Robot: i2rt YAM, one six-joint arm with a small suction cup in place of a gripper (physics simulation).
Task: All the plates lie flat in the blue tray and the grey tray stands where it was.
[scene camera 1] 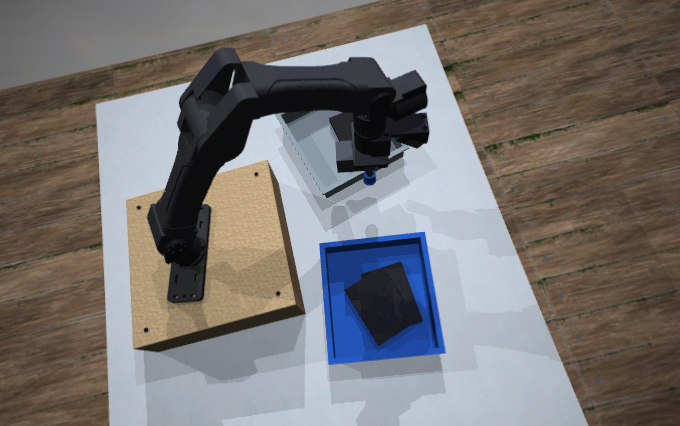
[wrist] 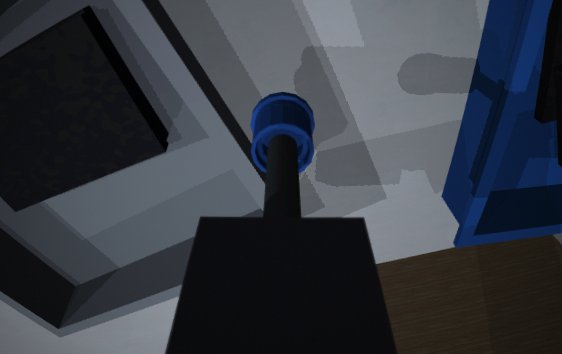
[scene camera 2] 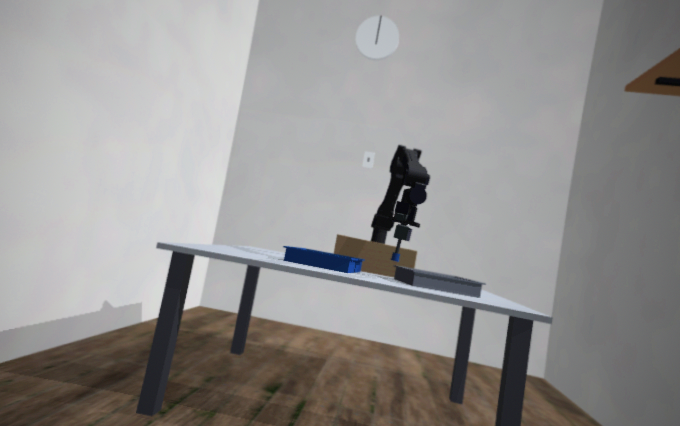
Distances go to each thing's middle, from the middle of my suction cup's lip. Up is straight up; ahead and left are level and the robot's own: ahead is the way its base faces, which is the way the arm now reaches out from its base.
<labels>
Now: the grey tray (scene camera 1: 310, 132) 6 cm behind my suction cup, 14 cm to the left of it and 5 cm below it. From my suction cup the other things lie so: blue tray (scene camera 1: 342, 262) (25 cm to the right, 5 cm below).
</labels>
